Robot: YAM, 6 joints.
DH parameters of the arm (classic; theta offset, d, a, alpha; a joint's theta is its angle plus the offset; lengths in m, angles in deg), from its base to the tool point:
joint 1: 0 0.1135 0.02 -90
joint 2: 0 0 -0.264 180
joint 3: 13.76 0 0.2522 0
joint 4: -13.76 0 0.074 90
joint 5: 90 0 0 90
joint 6: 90 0.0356 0 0
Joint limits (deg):
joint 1: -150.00..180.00
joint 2: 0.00..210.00
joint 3: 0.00..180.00
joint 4: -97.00..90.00
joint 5: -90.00..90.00
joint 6: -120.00..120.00
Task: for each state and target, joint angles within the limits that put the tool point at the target. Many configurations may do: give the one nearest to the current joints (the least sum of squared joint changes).
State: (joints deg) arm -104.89 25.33 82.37 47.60 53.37 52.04
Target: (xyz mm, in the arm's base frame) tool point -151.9 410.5 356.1
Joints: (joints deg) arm -73.76 0.00 100.07 72.46 60.57 52.04
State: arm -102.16 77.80 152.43 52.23 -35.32 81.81
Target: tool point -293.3 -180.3 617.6
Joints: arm -150.00 109.46 133.02 47.22 -15.47 81.81
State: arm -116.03 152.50 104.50 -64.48 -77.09 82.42
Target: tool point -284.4 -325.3 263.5
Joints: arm -135.80 123.50 111.97 -69.27 -78.69 82.42
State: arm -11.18 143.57 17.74 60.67 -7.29 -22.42
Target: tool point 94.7 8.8 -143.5
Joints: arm 1.32 173.51 24.72 54.07 -10.70 -22.42
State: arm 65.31 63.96 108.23 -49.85 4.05 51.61
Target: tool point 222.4 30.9 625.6
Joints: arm 9.71 84.15 130.12 -29.06 11.43 51.61
